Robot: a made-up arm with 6 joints. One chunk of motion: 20 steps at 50 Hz.
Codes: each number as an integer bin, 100 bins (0 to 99) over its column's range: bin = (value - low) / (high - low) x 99, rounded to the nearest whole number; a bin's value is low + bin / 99 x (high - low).
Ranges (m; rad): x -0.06..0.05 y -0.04..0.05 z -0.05..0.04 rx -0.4..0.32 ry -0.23..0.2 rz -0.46..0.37
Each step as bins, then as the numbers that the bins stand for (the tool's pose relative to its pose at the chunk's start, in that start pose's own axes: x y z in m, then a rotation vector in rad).
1 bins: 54 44 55 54 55 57
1 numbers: 0.0000 0.0000 0.0000 -0.0073 0.0089 0.0179
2 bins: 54 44 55 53 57 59
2 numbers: 0.0000 0.0000 0.0000 -0.0145 0.0176 0.0346
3 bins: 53 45 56 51 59 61
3 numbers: -0.0011 0.0009 0.0009 -0.0291 0.0263 0.0514
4 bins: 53 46 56 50 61 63
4 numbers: -0.0011 0.0018 0.0009 -0.0364 0.0349 0.0682
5 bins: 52 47 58 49 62 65
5 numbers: -0.0022 0.0027 0.0027 -0.0436 0.0393 0.0849
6 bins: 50 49 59 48 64 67
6 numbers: -0.0044 0.0045 0.0036 -0.0509 0.0480 0.1017
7 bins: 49 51 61 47 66 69
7 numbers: -0.0056 0.0064 0.0055 -0.0582 0.0567 0.1185
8 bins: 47 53 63 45 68 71
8 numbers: -0.0078 0.0082 0.0073 -0.0727 0.0654 0.1353
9 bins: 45 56 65 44 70 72
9 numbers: -0.0100 0.0109 0.0091 -0.0800 0.0740 0.1436
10 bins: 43 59 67 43 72 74
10 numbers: -0.0122 0.0136 0.0109 -0.0873 0.0827 0.1604
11 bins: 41 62 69 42 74 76
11 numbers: -0.0144 0.0164 0.0127 -0.0945 0.0914 0.1772
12 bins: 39 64 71 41 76 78
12 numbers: -0.0167 0.0182 0.0145 -0.1018 0.1001 0.1939
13 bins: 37 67 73 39 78 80
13 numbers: -0.0189 0.0209 0.0164 -0.1164 0.1088 0.2107
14 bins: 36 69 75 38 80 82
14 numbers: -0.0200 0.0227 0.0182 -0.1236 0.1175 0.2275
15 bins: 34 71 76 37 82 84
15 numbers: -0.0222 0.0245 0.0191 -0.1309 0.1262 0.2442
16 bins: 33 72 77 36 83 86
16 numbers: -0.0233 0.0255 0.0200 -0.1382 0.1305 0.2610
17 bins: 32 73 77 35 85 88
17 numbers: -0.0244 0.0264 0.0200 -0.1455 0.1392 0.2778
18 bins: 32 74 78 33 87 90
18 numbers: -0.0244 0.0273 0.0209 -0.1600 0.1479 0.2945
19 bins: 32 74 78 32 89 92
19 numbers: -0.0244 0.0273 0.0209 -0.1673 0.1566 0.3113
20 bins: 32 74 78 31 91 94
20 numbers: -0.0244 0.0273 0.0209 -0.1745 0.1653 0.3281
